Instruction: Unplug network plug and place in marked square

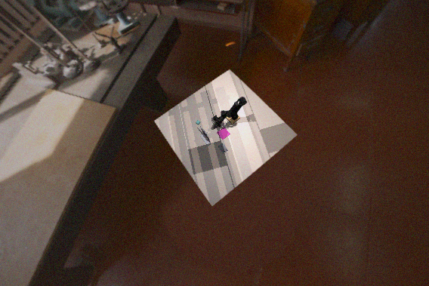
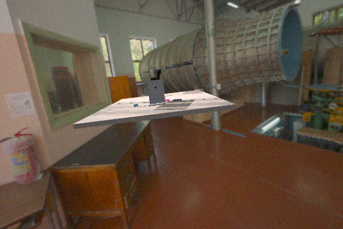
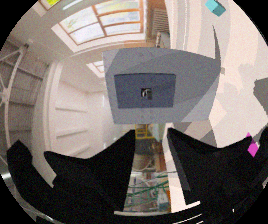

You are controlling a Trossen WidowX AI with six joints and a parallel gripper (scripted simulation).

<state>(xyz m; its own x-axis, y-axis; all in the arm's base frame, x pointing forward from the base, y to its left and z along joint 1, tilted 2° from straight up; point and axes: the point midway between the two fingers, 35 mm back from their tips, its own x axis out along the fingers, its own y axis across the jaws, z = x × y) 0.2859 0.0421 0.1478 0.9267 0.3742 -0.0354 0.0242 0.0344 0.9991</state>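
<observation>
The network plug is 10 cm ahead of my gripper tip and 1 cm to the left of it. Also, from my gripper tip: dark grey flat piece (22 cm to the left, 18 cm below); then grey upright panel (12 cm ahead, 2 cm to the left, 7 cm below); then magenta marked square (9 cm behind, 6 cm to the left, 18 cm below).
</observation>
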